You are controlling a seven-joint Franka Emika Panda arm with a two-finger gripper.
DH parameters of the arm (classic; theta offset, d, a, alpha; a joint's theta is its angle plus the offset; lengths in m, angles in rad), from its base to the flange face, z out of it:
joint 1: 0 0.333 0 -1.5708
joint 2: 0 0 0 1.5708
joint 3: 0 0.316 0.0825 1.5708
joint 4: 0 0 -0.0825 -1.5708
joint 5: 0 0.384 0 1.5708
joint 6: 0 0 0.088 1.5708
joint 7: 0 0.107 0 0
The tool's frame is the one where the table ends.
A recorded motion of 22 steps. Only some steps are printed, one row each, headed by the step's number.
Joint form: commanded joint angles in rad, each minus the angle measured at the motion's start. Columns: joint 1, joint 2, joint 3, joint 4, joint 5, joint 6, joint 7.
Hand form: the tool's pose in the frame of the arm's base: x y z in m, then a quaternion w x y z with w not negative. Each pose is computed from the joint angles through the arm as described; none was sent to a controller.
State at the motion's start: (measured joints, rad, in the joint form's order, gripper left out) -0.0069 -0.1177 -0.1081 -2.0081 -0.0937 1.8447 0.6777
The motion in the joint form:
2: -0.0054 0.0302 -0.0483 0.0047 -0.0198 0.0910 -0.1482
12: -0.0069 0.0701 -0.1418 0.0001 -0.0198 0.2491 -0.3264
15: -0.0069 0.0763 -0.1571 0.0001 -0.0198 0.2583 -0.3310
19: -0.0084 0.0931 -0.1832 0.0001 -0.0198 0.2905 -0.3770
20: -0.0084 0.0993 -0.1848 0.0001 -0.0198 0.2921 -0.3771
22: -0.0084 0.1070 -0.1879 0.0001 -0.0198 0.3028 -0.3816
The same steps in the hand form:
2: 0.5251 -0.0992 0.4972 0.04391 0.94527 -0.32283 0.01767
12: 0.5346 -0.1518 0.4881 0.04209 0.95726 -0.27800 0.06787
15: 0.5341 -0.1602 0.4856 0.04298 0.95576 -0.28271 0.06895
19: 0.5350 -0.1755 0.4797 0.04677 0.95807 -0.27252 0.07515
20: 0.5357 -0.1764 0.4765 0.04760 0.95805 -0.27304 0.07292
22: 0.5373 -0.1783 0.4735 0.04873 0.95823 -0.27183 0.07435

